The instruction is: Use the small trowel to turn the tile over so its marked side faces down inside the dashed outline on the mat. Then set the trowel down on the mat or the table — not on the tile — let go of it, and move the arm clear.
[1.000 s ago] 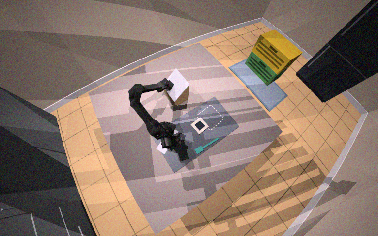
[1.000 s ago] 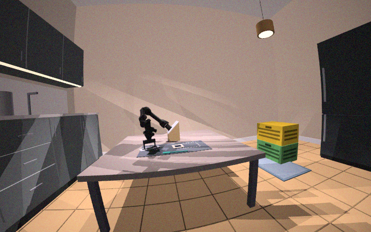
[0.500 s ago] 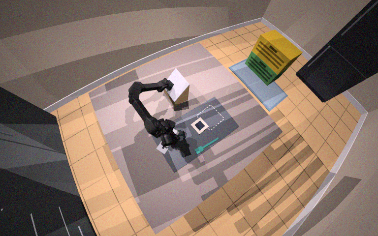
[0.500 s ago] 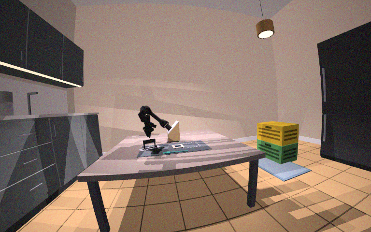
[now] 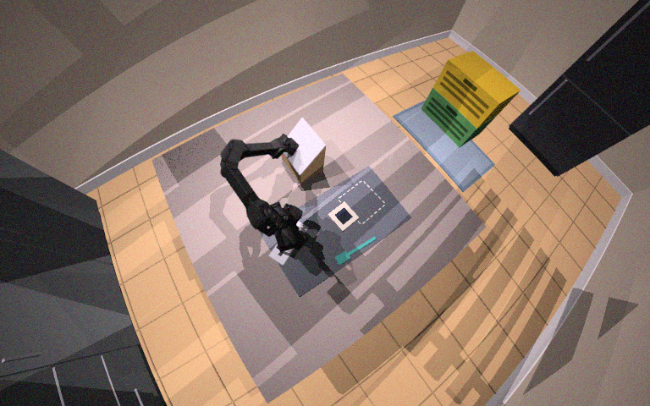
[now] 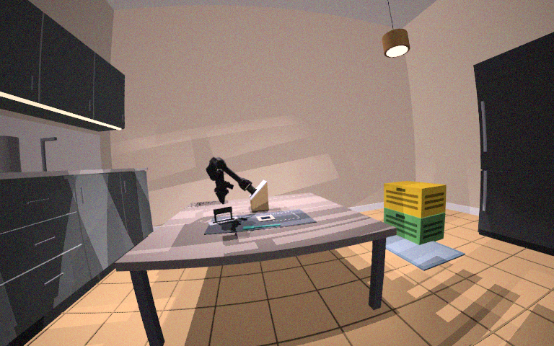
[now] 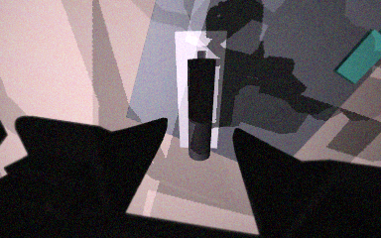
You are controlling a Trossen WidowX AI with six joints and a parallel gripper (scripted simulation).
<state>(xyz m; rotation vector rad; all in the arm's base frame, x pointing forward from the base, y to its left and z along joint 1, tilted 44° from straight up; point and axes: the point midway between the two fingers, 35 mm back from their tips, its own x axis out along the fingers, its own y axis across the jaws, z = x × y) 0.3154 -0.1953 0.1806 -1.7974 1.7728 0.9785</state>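
Right now the grey mat is 22 cm to the left of my gripper tip, 14 cm below it and 8 cm ahead of it. Also, from my gripper tip: tile: 27 cm to the left, 11 cm below, 7 cm ahead; teal trowel: 22 cm ahead, 18 cm to the left, 11 cm below.
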